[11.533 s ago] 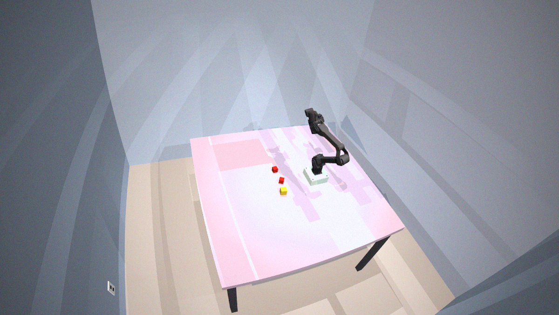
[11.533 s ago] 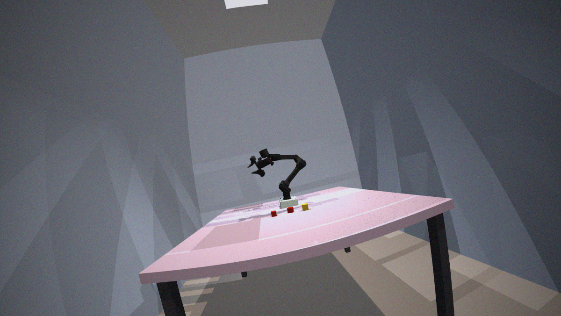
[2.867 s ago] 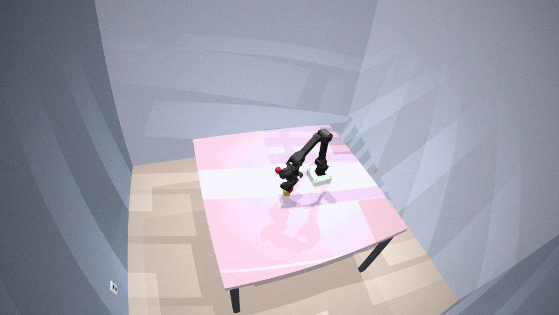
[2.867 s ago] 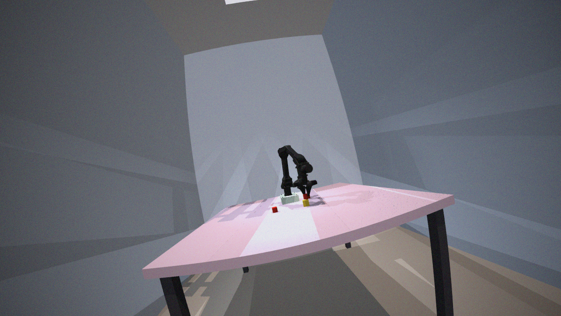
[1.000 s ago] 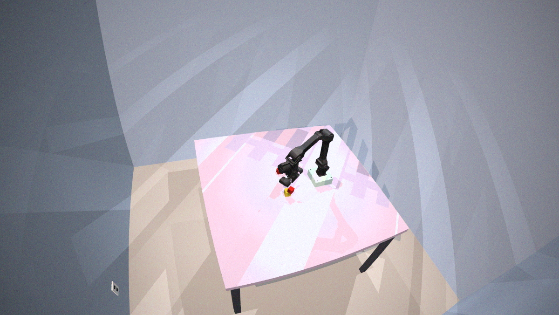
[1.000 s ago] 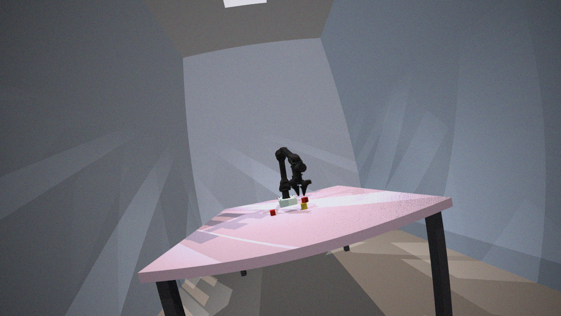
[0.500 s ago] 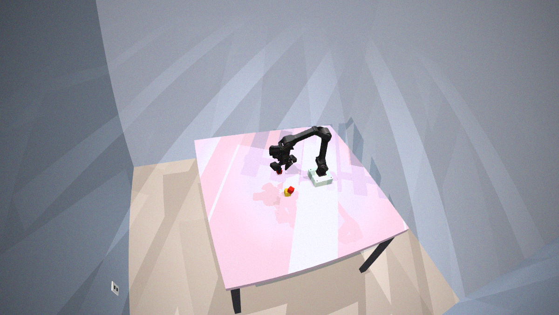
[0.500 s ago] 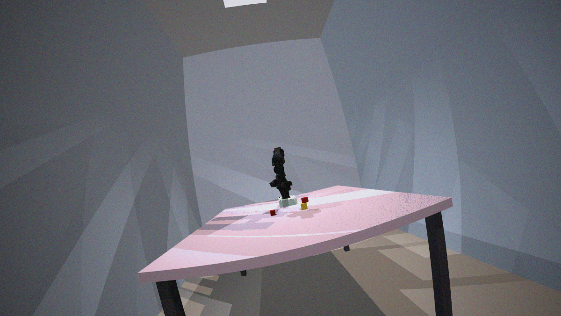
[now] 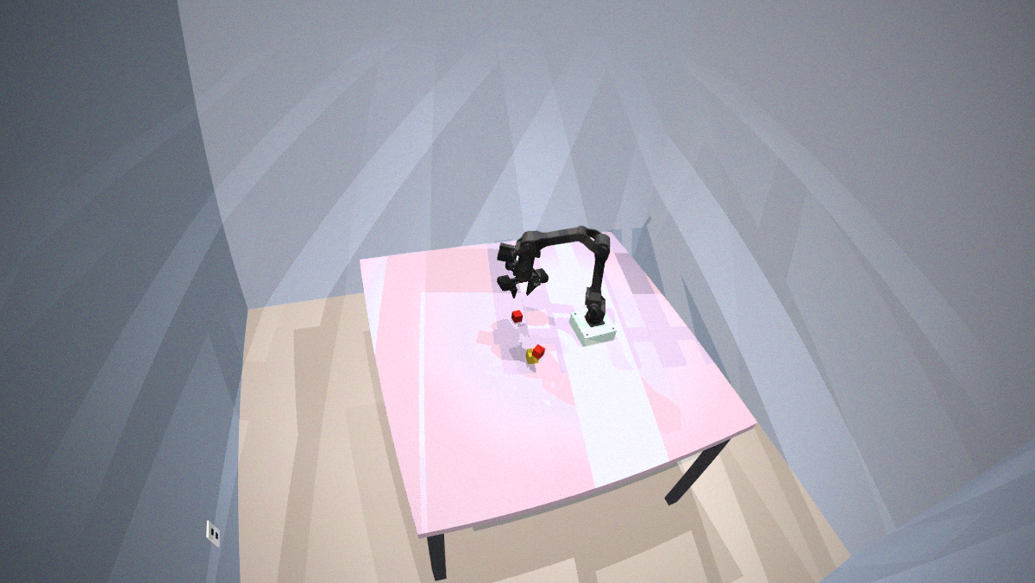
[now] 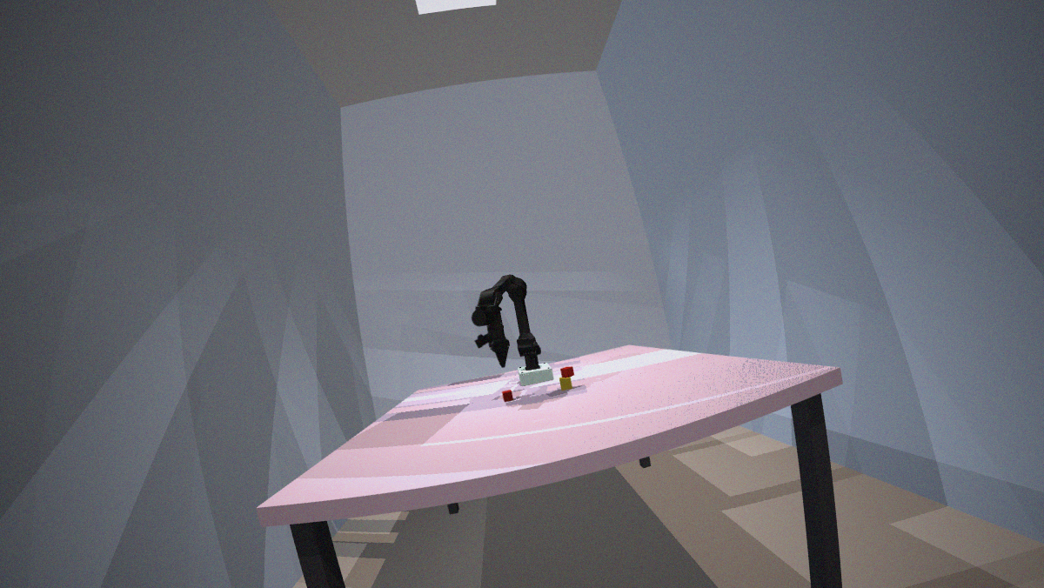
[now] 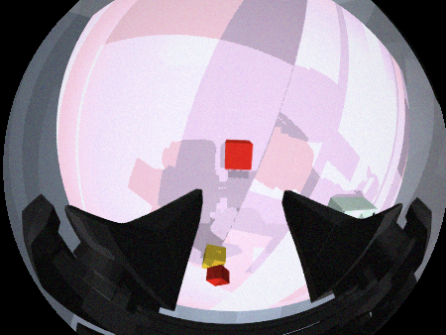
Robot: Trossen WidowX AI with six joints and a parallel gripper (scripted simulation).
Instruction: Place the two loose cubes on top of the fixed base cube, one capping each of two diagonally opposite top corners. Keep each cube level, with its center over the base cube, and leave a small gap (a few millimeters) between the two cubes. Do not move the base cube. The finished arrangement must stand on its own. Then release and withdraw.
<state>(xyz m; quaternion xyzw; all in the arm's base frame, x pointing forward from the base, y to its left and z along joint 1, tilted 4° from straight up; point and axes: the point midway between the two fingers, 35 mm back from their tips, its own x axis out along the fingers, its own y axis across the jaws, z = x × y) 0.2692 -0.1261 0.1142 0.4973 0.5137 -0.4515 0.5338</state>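
The yellow cube is 1 cm ahead of my gripper tip, 21 cm to the left of it and 10 cm below it.
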